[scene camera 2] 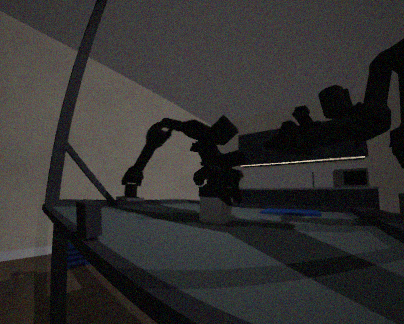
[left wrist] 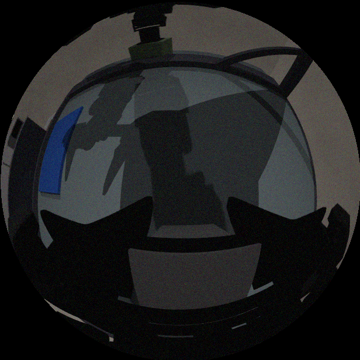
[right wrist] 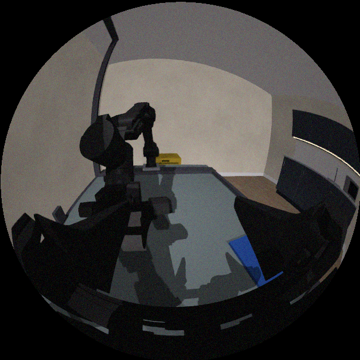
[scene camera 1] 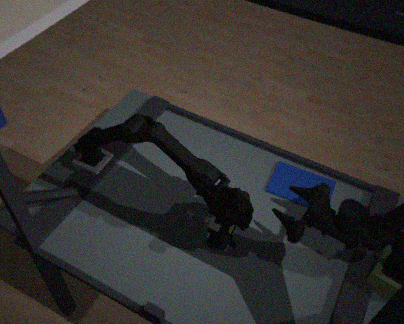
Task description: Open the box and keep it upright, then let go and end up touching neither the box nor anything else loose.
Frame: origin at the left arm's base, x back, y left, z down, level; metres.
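Where they show: left gripper, fingertip midpoint: point(scene camera 2: 235, 204) point(scene camera 1: 239, 238); right gripper, fingertip midpoint: point(scene camera 2: 269, 148) point(scene camera 1: 281, 198); left arm's base, link origin: point(scene camera 2: 130, 197) point(scene camera 1: 92, 157); right arm's base, link origin: point(scene camera 1: 396, 271).
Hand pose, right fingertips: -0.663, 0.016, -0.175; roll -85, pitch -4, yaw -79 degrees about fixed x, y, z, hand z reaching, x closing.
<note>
Things, the pixels of their top centre, and the offset from my right fingertips, as dx, dy, dz. Level surfaces: height alone.
- grey-white box, top centre: point(scene camera 2: 216, 187) +0.133, -0.082, +0.115
- flat blue panel, top centre: point(scene camera 1: 301, 185) point(scene camera 2: 290, 210) -0.027, +0.240, +0.201
- table, surface height: dz +0.208
A grey-white box point(scene camera 2: 215, 210) point(left wrist: 195, 277) point(right wrist: 134, 242) stands upright on the table; a dark band crosses it in the left wrist view. It is almost wholly hidden under the left arm in scene camera 1. I cannot tell whether its lid is open. My left gripper point(scene camera 1: 220, 235) point(left wrist: 191, 202) is shut on the box, with a finger on each side of its upper part. My right gripper point(scene camera 1: 283, 200) point(right wrist: 183, 204) is open and empty. It hangs above the table, to the right of the left gripper in scene camera 1, its fingers pointing toward the left arm's side.
A flat blue panel point(scene camera 1: 285, 182) point(scene camera 2: 290, 212) point(left wrist: 60, 155) point(right wrist: 245, 255) lies on the table point(scene camera 1: 125, 260) near the far edge in scene camera 1, close to the right gripper. A dark frame post point(scene camera 2: 75, 90) rises at the table's side. A yellow crate point(right wrist: 168, 159) is beyond the table's far end.
</note>
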